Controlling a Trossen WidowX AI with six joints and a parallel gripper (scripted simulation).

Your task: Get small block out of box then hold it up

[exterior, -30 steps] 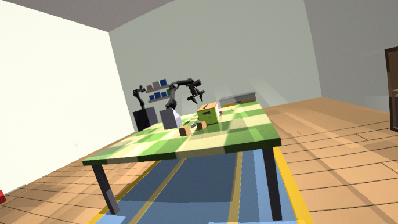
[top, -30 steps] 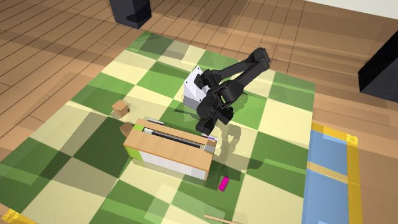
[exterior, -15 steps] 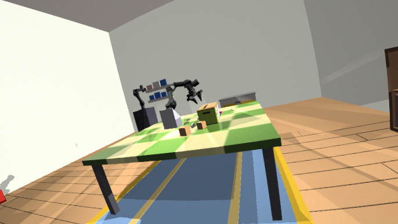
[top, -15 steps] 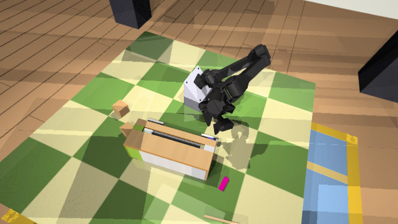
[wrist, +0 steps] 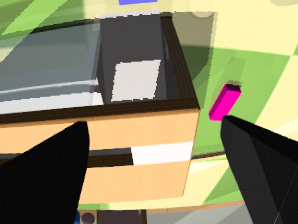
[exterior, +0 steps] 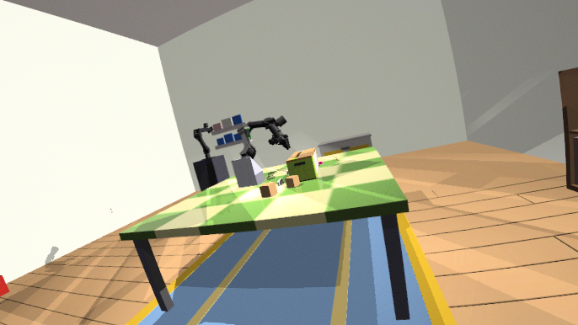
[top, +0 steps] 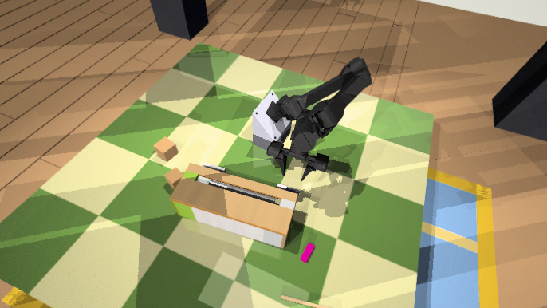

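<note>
Right now my gripper tip is 20 mm past the blue block and 150 mm above it. Round my gripper tip: thin tan stick 290 mm ahead, 180 mm to the left, 160 mm below; box 80 mm ahead, 160 mm to the right, 100 mm below.
</note>
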